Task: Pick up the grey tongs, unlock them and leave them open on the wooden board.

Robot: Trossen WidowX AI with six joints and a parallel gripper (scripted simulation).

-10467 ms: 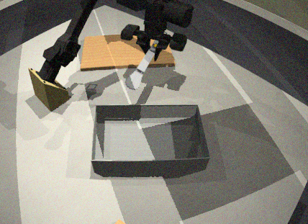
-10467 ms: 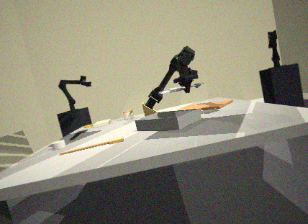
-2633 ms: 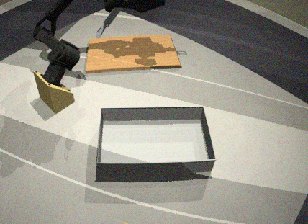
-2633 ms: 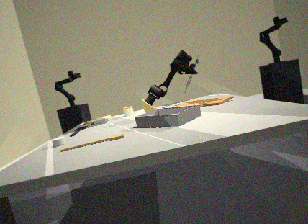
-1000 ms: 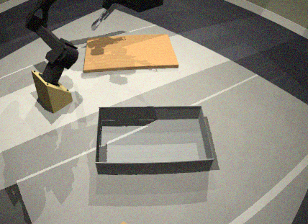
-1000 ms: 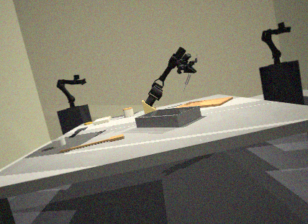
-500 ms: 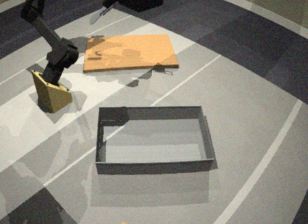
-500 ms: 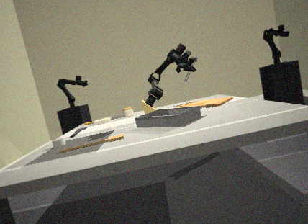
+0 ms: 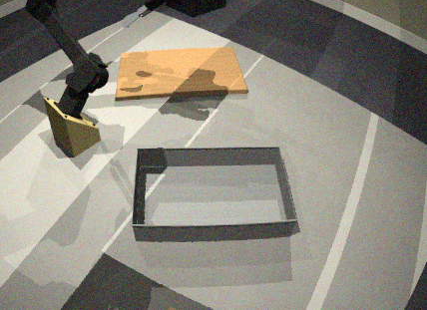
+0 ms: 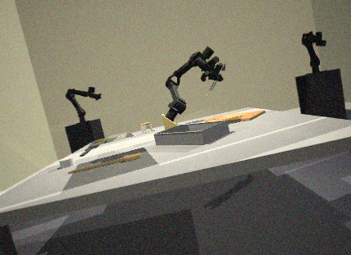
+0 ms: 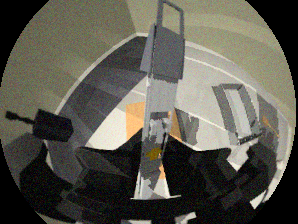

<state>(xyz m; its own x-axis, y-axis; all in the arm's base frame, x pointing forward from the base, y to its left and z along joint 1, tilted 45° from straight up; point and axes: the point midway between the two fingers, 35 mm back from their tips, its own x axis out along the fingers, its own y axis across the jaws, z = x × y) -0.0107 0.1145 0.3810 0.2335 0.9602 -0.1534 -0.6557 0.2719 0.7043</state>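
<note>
My gripper tip is now 1 cm past the yellow lock, 2 cm to the left of it and 3 cm below it. The rest, counted from my gripper tip: wooden board (2 cm behind, 1 cm to the left, 24 cm below); then cup (23 cm behind, 58 cm to the right, 21 cm below); then grey roasting tin (38 cm ahead, 24 cm to the right, 22 cm below).
</note>
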